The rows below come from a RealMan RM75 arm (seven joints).
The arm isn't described. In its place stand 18 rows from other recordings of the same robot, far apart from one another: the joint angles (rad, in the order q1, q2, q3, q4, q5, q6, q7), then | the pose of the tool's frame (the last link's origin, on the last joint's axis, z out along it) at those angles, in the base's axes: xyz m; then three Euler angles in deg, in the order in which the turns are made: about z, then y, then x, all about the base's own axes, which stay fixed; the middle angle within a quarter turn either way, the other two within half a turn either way.
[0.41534, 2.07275, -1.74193, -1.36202, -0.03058, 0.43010, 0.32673] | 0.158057, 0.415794, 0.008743, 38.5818, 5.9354, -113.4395
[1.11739, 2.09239, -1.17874, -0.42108, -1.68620, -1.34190, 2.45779] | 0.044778, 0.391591, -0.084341, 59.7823, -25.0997, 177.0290
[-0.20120, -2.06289, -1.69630, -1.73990, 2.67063, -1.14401, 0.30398] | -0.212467, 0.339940, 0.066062, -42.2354, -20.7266, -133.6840
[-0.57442, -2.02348, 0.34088, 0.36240, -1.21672, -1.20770, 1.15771] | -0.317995, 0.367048, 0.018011, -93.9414, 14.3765, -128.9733
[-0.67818, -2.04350, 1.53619, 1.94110, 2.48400, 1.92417, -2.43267] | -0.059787, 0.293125, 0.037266, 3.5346, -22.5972, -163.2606
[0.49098, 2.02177, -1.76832, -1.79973, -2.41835, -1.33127, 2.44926] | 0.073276, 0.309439, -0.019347, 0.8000, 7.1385, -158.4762
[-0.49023, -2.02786, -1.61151, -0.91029, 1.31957, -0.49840, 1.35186] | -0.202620, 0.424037, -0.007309, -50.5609, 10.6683, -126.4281
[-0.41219, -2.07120, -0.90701, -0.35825, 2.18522, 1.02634, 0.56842] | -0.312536, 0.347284, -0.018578, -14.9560, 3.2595, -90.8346
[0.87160, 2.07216, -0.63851, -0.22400, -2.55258, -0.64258, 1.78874] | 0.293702, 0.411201, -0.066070, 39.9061, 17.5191, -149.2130
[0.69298, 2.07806, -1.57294, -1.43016, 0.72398, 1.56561, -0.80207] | 0.104533, 0.338103, -0.033834, 9.2934, 18.4542, -172.0510
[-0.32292, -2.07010, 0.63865, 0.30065, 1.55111, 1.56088, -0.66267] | -0.316366, 0.268817, -0.007668, -33.3629, 31.2311, -126.5841
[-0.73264, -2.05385, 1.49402, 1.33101, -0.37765, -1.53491, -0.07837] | -0.153233, 0.381050, 0.002686, -58.0753, -34.9502, -158.2092
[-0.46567, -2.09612, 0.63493, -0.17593, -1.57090, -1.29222, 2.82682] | -0.296900, 0.244962, -0.112587, -32.4507, 23.4740, -136.2519
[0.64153, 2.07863, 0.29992, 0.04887, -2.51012, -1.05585, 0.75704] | 0.275401, 0.336245, -0.094731, 41.8882, -18.2203, -137.0894
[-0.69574, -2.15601, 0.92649, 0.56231, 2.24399, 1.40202, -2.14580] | -0.227534, 0.328902, -0.085361, -59.0111, 8.4200, -178.1179
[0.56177, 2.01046, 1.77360, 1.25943, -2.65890, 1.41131, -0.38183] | 0.229877, 0.372301, 0.025028, 49.1423, 31.0878, -159.5681
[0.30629, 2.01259, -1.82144, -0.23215, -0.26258, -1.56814, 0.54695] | 0.285327, 0.267192, -0.016744, 43.2602, -39.9532, -116.6872
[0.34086, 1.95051, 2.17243, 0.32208, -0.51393, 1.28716, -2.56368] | 0.351062, 0.334535, 0.121375, 47.8377, -17.0474, -83.8898
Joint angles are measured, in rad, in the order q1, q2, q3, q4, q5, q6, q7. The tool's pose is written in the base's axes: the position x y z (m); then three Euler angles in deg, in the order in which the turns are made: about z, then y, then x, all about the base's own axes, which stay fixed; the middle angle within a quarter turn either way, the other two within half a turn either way. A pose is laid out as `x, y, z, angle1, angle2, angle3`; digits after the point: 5 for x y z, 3 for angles.
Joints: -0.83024, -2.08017, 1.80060, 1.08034, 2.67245, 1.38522, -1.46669
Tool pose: -0.15386, 0.36207, -0.07704, 51.490, -39.613, -165.993
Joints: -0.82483, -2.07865, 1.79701, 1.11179, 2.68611, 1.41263, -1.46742
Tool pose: -0.15097, 0.36098, -0.07286, 52.237, -40.053, -165.523
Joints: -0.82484, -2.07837, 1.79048, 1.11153, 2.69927, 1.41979, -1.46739
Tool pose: -0.15249, 0.36206, -0.07056, 52.252, -40.699, -165.164
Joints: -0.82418, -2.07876, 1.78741, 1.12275, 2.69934, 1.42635, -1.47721
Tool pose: -0.15017, 0.36181, -0.06971, 51.860, -40.433, -165.055
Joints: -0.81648, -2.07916, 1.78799, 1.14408, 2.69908, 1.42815, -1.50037
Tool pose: -0.14746, 0.36087, -0.06914, 51.037, -39.759, -164.624
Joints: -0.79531, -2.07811, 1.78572, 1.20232, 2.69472, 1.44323, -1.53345
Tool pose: -0.14107, 0.35759, -0.06597, 49.851, -38.185, -164.050
